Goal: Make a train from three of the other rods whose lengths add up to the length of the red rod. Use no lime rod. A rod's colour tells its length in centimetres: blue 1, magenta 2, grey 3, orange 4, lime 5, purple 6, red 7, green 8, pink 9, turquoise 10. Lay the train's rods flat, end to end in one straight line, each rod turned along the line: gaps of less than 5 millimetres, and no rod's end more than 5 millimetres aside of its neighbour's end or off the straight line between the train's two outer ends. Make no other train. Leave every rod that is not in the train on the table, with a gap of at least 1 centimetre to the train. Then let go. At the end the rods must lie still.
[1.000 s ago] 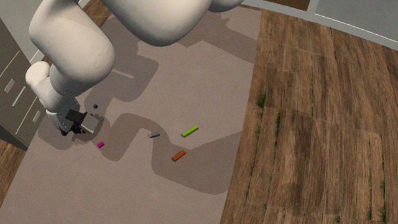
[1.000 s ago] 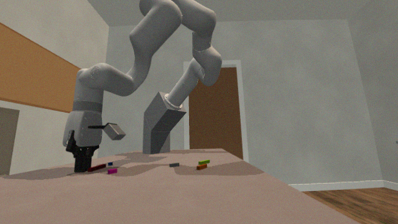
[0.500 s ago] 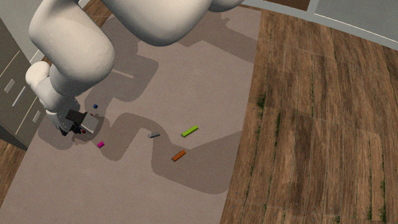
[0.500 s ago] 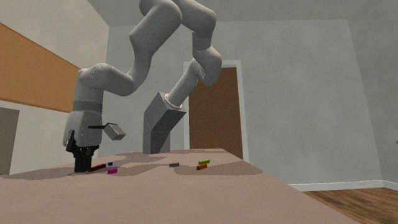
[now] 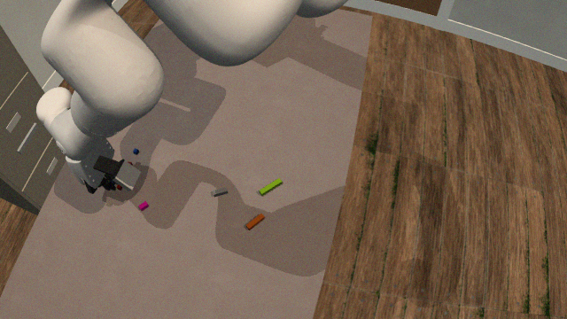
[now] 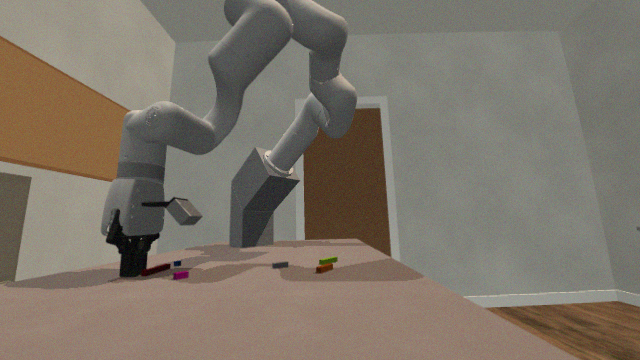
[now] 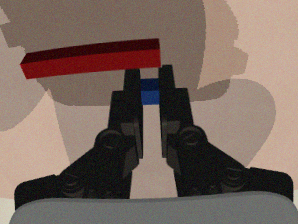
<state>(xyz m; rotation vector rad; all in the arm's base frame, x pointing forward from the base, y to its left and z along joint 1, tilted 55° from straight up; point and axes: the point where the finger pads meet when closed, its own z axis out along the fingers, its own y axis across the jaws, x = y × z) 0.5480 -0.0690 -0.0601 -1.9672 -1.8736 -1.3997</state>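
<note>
My gripper is now 30 mm past the red rod, 20 mm to the right of it and 20 mm above it. Round my hand: grey rod (110 mm behind, 240 mm to the left, 20 mm below); orange rod (80 mm behind, 340 mm to the left, 20 mm below); magenta rod (110 mm to the left, 20 mm below).
</note>
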